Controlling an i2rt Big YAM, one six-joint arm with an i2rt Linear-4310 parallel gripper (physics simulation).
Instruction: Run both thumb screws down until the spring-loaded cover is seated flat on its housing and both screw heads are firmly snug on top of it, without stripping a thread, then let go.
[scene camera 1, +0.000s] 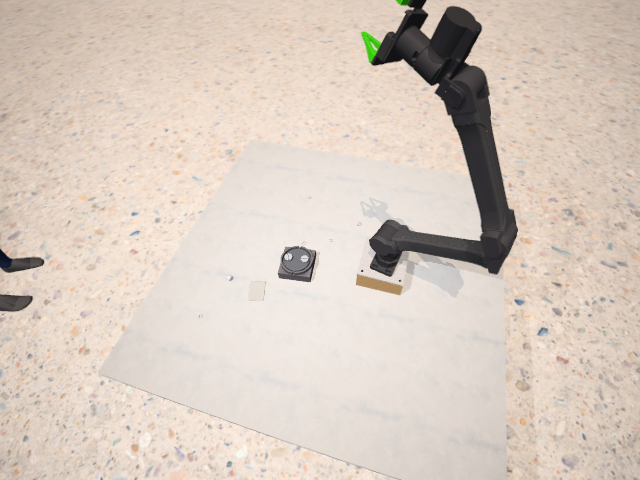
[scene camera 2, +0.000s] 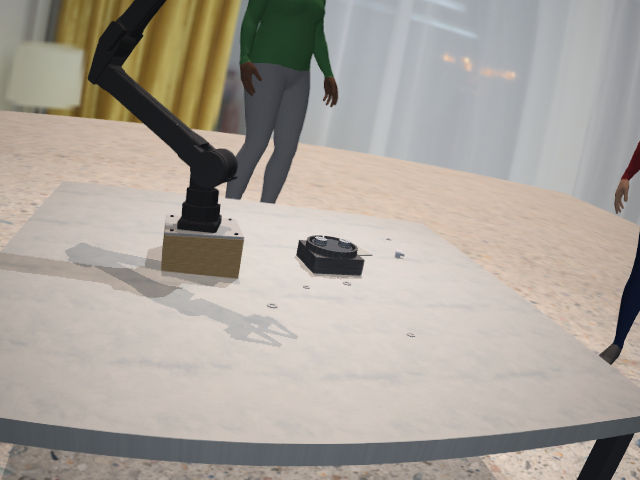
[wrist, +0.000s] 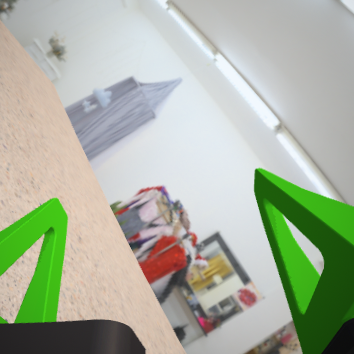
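Where they show: gripper, fingertip midpoint: (scene camera 1: 373, 9) (wrist: 155, 193); arm's base, origin of the base link: (scene camera 1: 385, 259) (scene camera 2: 199, 225).
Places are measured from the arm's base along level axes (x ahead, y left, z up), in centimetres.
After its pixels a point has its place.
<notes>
A square black housing (scene camera 1: 295, 276) {x 28.7, y 18.3, z -5.3 cm} (scene camera 2: 338, 266) {x 32.8, y 6.4, z -6.4 cm} sits on the table, left of the arm's base in scene camera 1. A round dark cover (scene camera 1: 296, 265) {x 30.0, y 14.9, z -3.3 cm} (scene camera 2: 332, 246) {x 31.1, y 10.9, z -3.1 cm} lies on top of it. Two silver screw heads, one (scene camera 1: 288, 256) {x 34.2, y 13.4, z -1.8 cm} (scene camera 2: 320, 240) {x 28.0, y 10.4, z -2.0 cm} and the other (scene camera 1: 304, 258) (scene camera 2: 344, 243), stand side by side on the cover. Any gap under the cover or heads is too small to tell. My gripper (wrist: 155, 193) {x 14.3, y -4.4, z 78.2 cm} is open and empty, raised high and far from the housing. In scene camera 1 one green finger (scene camera 1: 370, 47) {x 12.6, y 0.4, z 72.7 cm} shows near the top; the other is mostly cut off.
The arm's base stands on a wooden block (scene camera 1: 378, 284) {x -0.8, y 8.5, z -4.1 cm} (scene camera 2: 201, 255) {x 2.0, y -8.0, z -4.1 cm} beside the housing. A thin beige plate (scene camera 1: 256, 290) {x 40.1, y 28.8, z -8.1 cm} (scene camera 2: 366, 253) {x 42.9, y 26.8, z -8.1 cm} and a small grey part (scene camera 1: 230, 277) {x 51.7, y 29.1, z -6.6 cm} (scene camera 2: 399, 254) {x 52.4, y 28.1, z -7.3 cm} lie beyond it. Several small rings, one here (scene camera 1: 359, 224) {x 17.4, y -17.4, z -8.2 cm} (scene camera 2: 271, 305) {x 17.7, y -19.0, z -8.2 cm}, lie about the table.
</notes>
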